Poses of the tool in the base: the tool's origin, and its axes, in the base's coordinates. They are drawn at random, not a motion.
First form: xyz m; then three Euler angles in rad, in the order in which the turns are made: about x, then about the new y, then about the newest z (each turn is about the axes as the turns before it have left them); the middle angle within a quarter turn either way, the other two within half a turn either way.
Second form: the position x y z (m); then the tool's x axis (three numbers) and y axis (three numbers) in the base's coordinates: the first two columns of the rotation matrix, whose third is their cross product. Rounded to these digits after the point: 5 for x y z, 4 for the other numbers.
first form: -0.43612 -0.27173 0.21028 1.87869 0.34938 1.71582
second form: -0.43612 -0.27173 0.21028 -0.1358 -0.3470 0.9280 -0.9297 -0.2790 -0.2404
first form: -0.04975 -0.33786 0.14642 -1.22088 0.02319 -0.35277
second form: -0.04975 -0.33786 0.14642 0.9382 -0.1389 0.3171 0.3454 0.3142 -0.8843
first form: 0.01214 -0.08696 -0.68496 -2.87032 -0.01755 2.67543
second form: 0.01214 -0.08696 -0.68496 -0.8932 -0.4372 -0.1053 -0.4494 0.8585 0.2470
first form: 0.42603 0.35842 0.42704 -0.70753 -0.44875 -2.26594
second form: 0.42603 0.35842 0.42704 -0.5771 -0.7642 0.2880 0.6919 -0.2702 0.6695
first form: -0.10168 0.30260 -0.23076 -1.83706 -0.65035 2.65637
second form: -0.10168 0.30260 -0.23076 -0.7040 -0.6394 -0.3090 -0.3712 -0.0397 0.9277
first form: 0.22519 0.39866 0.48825 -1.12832 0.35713 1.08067
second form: 0.22519 0.39866 0.48825 0.4410 0.2291 -0.8678 -0.8266 0.4803 -0.2933
